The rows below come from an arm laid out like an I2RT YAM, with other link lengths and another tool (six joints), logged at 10 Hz.
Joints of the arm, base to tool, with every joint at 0 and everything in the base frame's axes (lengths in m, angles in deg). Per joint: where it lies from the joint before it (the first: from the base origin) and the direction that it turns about. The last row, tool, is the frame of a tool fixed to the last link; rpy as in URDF.
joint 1: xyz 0.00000 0.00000 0.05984 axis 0 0 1
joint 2: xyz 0.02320 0.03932 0.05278 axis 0 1 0
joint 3: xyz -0.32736 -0.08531 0.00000 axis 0 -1 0
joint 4: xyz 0.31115 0.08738 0.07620 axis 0 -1 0
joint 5: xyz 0.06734 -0.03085 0.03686 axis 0 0 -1
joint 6: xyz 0.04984 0.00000 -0.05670 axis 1 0 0
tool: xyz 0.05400 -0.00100 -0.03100 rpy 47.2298 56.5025 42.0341
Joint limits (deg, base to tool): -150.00..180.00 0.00..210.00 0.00..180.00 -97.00..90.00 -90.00..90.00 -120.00..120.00
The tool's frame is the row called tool.
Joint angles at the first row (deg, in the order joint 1, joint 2, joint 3, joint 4, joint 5, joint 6):
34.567 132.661 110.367 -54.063 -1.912 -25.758
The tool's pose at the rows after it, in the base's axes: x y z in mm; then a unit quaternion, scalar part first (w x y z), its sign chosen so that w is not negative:
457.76 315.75 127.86 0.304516 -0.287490 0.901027 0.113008
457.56 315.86 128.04 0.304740 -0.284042 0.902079 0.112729
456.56 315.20 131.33 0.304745 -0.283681 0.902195 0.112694
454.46 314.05 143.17 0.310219 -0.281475 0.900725 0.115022
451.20 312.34 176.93 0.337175 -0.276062 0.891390 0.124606
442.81 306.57 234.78 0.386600 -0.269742 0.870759 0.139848
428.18 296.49 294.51 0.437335 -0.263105 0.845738 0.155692
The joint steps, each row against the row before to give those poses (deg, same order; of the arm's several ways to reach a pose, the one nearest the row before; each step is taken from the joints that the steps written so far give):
0.021 -0.001 -0.001 0.000 -0.001 0.917
0.001 -0.021 0.000 0.000 0.000 0.416
0.000 -0.349 0.002 -0.351 0.001 0.044
-0.001 -1.290 -0.023 -0.546 -0.088 0.196
0.000 -3.673 -0.001 -0.174 -0.153 0.328
0.000 -6.360 0.000 0.066 0.022 0.109
0.001 -6.732 0.022 0.022 0.000 0.001

